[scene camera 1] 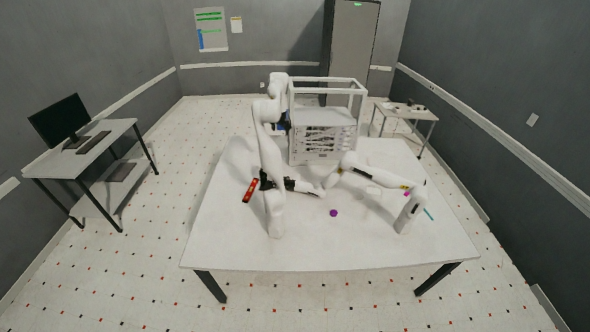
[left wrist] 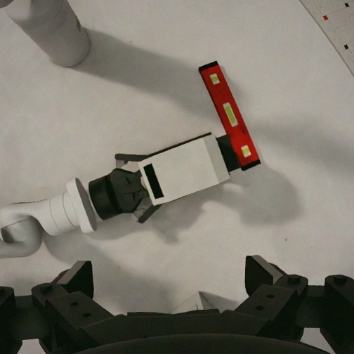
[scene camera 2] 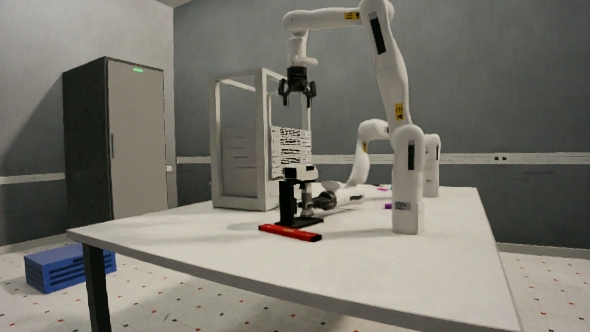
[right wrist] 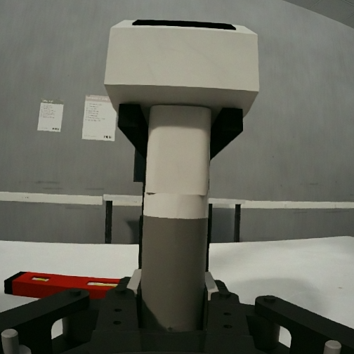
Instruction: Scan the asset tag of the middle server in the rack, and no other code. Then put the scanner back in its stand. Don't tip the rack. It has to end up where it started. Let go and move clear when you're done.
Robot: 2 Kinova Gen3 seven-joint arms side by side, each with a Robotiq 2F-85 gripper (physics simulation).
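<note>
The white scanner, with a grey handle, sits upright in its black stand. My right gripper is shut on the scanner's handle, from the side. My left gripper is open and empty, high above the table beside the rack. The white rack stands upright at the back of the table. It holds a stack of several servers. Their codes and asset tags are too small to read.
A red spirit level lies close beside the stand. A purple object lies in front of the right arm. A magenta piece and a teal stick lie near the right arm's base.
</note>
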